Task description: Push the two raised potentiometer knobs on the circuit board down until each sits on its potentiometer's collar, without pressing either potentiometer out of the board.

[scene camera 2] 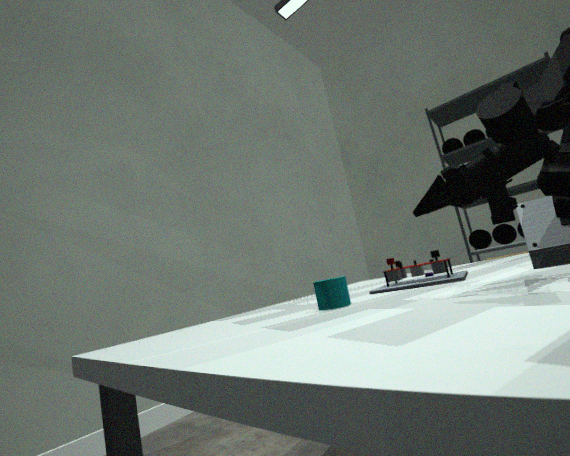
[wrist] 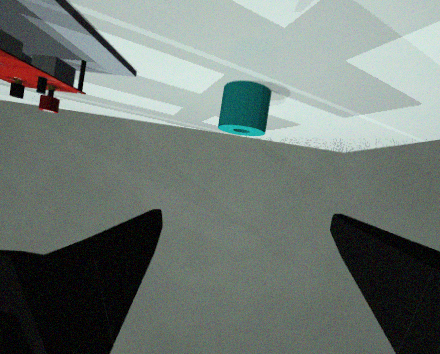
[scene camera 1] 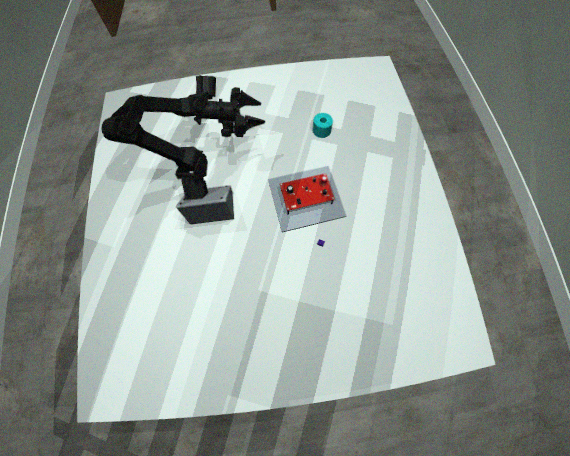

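Seen in the pictures: gripper, fingertip midpoint: (scene camera 2: pixel 419 213) (wrist: pixel 246 219) (scene camera 1: pixel 263 112); arm's base, link origin: (scene camera 1: pixel 196 196).
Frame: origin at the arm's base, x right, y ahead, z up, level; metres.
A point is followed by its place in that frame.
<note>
The red circuit board (scene camera 1: pixel 306 196) {x -0.006, y 0.349, z -0.044 m} (scene camera 2: pixel 425 264) {x -0.052, y 0.317, z -0.046 m} (wrist: pixel 30 75) {x -0.051, y 0.375, z -0.044 m} stands on posts over a grey plate (scene camera 1: pixel 338 209) {x 0.025, y 0.456, z -0.086 m} (scene camera 2: pixel 410 287) {x -0.124, y 0.337, z -0.091 m} (wrist: pixel 102 52) {x -0.122, y 0.377, z -0.086 m}. A red knob (scene camera 1: pixel 324 178) {x -0.054, y 0.408, z -0.013 m} (scene camera 2: pixel 390 261) {x -0.064, y 0.403, z -0.021 m} (wrist: pixel 49 104) {x -0.060, y 0.399, z -0.020 m} stands raised on a shaft near one corner. A black knob (scene camera 1: pixel 290 189) {x -0.020, y 0.297, z -0.018 m} (scene camera 2: pixel 435 253) {x -0.033, y 0.292, z -0.024 m} with a pale top in scene camera 1 stands raised at the board's other end. The gaps to the collars are too small to judge. My gripper (scene camera 1: pixel 262 113) {x -0.274, y 0.215, z 0.054 m} (wrist: pixel 246 219) {x -0.274, y 0.215, z 0.054 m} is open and empty, above the table and apart from the board; its far finger is hidden in scene camera 2.
A teal cylinder (scene camera 1: pixel 322 126) {x -0.280, y 0.421, z -0.034 m} (scene camera 2: pixel 332 293) {x -0.335, y 0.403, z -0.063 m} (wrist: pixel 244 107) {x -0.301, y 0.392, z -0.058 m} with a top hole stands on the white table (scene camera 1: pixel 200 325) {x 0.389, y 0.011, z -0.094 m} (scene camera 2: pixel 250 360) {x -0.643, y 0.277, z -0.094 m}, beyond the fingertips. A small purple cube (scene camera 1: pixel 321 243) {x 0.143, y 0.390, z -0.079 m} lies beside the plate. Smaller black parts stand on the board. A shelf rack (scene camera 2: pixel 434 131) stands behind.
</note>
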